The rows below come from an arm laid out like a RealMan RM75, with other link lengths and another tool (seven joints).
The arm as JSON. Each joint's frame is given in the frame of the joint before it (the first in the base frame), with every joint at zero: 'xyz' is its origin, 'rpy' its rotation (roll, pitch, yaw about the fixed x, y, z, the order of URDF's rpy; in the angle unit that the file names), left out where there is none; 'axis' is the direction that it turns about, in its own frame. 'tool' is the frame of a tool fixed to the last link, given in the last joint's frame.
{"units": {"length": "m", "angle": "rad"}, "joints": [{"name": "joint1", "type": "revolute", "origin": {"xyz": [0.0, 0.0, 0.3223]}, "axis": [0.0, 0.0, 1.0]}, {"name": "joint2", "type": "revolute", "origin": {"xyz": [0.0, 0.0, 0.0]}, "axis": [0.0, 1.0, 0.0]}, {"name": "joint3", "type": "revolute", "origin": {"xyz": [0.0, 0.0, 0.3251]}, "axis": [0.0, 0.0, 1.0]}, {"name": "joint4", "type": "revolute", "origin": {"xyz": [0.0, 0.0, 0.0]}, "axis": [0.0, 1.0, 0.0]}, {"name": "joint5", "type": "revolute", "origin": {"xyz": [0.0, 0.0, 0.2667]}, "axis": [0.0, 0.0, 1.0]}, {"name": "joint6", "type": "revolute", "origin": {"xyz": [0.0, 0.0, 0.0]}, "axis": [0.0, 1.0, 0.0]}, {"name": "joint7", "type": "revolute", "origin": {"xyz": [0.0, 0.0, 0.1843]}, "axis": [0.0, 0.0, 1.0]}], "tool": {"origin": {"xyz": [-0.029, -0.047, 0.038], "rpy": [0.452, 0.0, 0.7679]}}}
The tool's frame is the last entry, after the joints.
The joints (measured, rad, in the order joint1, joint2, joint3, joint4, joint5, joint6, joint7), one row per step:
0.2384 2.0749 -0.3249 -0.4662 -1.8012 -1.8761 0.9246
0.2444 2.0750 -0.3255 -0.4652 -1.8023 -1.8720 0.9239
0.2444 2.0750 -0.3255 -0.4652 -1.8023 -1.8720 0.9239
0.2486 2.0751 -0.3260 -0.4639 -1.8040 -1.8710 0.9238
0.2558 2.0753 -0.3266 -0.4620 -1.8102 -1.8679 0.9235
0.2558 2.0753 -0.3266 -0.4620 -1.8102 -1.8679 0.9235
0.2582 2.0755 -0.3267 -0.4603 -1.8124 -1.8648 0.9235
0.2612 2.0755 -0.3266 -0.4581 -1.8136 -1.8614 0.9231
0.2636 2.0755 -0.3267 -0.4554 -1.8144 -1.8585 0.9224
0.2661 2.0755 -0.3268 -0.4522 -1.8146 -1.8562 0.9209
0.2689 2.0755 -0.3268 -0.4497 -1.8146 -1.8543 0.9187
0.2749 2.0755 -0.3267 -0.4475 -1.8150 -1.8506 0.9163
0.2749 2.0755 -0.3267 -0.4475 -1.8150 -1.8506 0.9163
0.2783 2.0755 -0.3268 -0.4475 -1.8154 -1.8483 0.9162
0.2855 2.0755 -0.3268 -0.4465 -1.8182 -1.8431 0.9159
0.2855 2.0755 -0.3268 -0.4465 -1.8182 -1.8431 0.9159
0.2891 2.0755 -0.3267 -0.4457 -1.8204 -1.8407 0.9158
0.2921 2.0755 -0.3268 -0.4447 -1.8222 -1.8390 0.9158
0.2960 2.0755 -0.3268 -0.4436 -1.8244 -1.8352 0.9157
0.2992 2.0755 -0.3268 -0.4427 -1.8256 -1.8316 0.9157
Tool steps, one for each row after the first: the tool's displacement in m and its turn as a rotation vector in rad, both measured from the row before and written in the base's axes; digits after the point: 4 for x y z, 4 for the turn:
-0.0014 0.0027 -0.0007 -0.0009 -0.0020 0.0028
0.0000 0.0000 0.0000 0.0000 0.0000 0.0000
-0.0013 0.0016 -0.0008 -0.0023 -0.0001 0.0034
-0.0020 0.0027 -0.0021 -0.0064 -0.0023 0.0048
0.0000 0.0000 0.0000 0.0000 0.0000 0.0000
-0.0003 0.0010 -0.0011 -0.0024 -0.0007 -0.0006
-0.0004 0.0014 -0.0008 -0.0011 -0.0004 -0.0003
-0.0003 0.0010 -0.0009 -0.0010 0.0002 -0.0004
-0.0005 0.0010 -0.0008 -0.0003 0.0006 0.0004
-0.0007 0.0011 -0.0005 0.0006 -0.0001 0.0015
-0.0016 0.0026 -0.0006 0.0008 -0.0016 0.0033
0.0000 0.0000 0.0000 0.0000 0.0000 0.0000
-0.0008 0.0016 -0.0002 -0.0001 -0.0014 0.0015
-0.0016 0.0031 -0.0010 -0.0020 -0.0030 0.0028
0.0000 0.0000 0.0000 0.0000 0.0000 0.0000
-0.0008 0.0015 -0.0007 -0.0018 -0.0014 0.0015
-0.0008 0.0012 -0.0007 -0.0019 -0.0007 0.0015
-0.0007 0.0017 -0.0009 -0.0018 -0.0019 0.0006
-0.0005 0.0015 -0.0006 -0.0009 -0.0015 0.0000

